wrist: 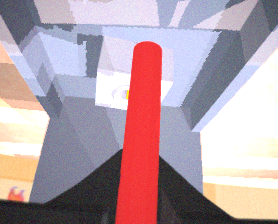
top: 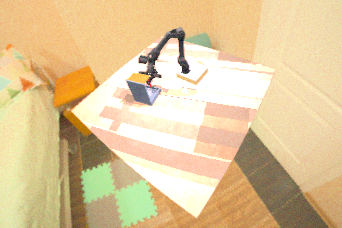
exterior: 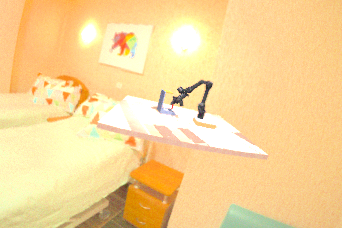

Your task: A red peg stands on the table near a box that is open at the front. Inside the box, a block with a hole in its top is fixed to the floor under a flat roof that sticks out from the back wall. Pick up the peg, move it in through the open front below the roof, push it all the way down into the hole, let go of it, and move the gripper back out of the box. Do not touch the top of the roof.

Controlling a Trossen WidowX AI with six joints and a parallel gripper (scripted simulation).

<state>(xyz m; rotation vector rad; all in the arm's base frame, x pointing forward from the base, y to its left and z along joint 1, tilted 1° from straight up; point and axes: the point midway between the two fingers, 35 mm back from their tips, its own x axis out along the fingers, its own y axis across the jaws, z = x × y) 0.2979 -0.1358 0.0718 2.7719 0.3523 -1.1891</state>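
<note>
The box wall lies 110 mm ahead of my gripper tip, 20 mm to the left of it and 20 mm above it. Also, from my gripper tip: red peg 30 mm behind, 10 mm to the right, 10 mm below; yellow roof 60 mm ahead, 10 mm to the left, 130 mm above.
</note>
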